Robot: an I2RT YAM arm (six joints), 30 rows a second.
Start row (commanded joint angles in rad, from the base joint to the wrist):
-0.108, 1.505, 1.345, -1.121, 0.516, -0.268
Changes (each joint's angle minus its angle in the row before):
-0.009, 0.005, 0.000, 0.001, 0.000, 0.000
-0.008, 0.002, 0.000, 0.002, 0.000, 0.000
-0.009, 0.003, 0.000, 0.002, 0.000, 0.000
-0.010, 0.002, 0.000, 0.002, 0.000, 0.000
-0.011, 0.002, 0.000, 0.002, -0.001, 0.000
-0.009, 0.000, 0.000, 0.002, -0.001, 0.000
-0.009, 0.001, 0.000, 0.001, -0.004, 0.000
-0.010, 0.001, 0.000, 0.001, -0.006, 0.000
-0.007, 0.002, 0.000, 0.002, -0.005, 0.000
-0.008, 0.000, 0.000, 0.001, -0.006, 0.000
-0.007, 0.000, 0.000, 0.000, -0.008, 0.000
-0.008, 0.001, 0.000, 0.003, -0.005, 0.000
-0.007, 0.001, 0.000, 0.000, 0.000, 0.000
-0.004, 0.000, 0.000, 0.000, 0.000, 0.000
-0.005, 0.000, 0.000, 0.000, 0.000, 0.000
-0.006, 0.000, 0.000, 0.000, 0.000, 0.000
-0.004, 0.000, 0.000, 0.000, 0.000, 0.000
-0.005, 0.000, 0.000, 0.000, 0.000, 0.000
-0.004, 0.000, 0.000, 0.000, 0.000, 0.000
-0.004, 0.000, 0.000, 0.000, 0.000, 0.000
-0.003, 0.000, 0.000, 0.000, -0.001, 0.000
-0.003, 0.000, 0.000, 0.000, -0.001, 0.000
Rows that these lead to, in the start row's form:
-0.117, 1.510, 1.345, -1.120, 0.516, -0.268
-0.125, 1.512, 1.345, -1.118, 0.516, -0.268
-0.134, 1.515, 1.345, -1.116, 0.516, -0.268
-0.144, 1.517, 1.345, -1.114, 0.516, -0.268
-0.155, 1.519, 1.345, -1.112, 0.515, -0.268
-0.164, 1.519, 1.345, -1.110, 0.514, -0.268
-0.173, 1.520, 1.345, -1.109, 0.510, -0.268
-0.183, 1.521, 1.345, -1.108, 0.504, -0.268
-0.190, 1.523, 1.345, -1.106, 0.499, -0.268
-0.198, 1.523, 1.345, -1.105, 0.493, -0.268
-0.205, 1.523, 1.345, -1.105, 0.485, -0.268
-0.213, 1.524, 1.345, -1.102, 0.480, -0.268
-0.220, 1.525, 1.345, -1.102, 0.480, -0.268
-0.224, 1.525, 1.345, -1.102, 0.480, -0.268
-0.229, 1.525, 1.345, -1.102, 0.480, -0.268
-0.235, 1.525, 1.345, -1.102, 0.480, -0.268
-0.239, 1.525, 1.345, -1.102, 0.480, -0.268
-0.244, 1.525, 1.345, -1.102, 0.480, -0.268
-0.248, 1.525, 1.345, -1.102, 0.480, -0.268
-0.252, 1.525, 1.345, -1.102, 0.480, -0.268
-0.255, 1.525, 1.345, -1.102, 0.479, -0.268
-0.258, 1.525, 1.345, -1.102, 0.478, -0.268

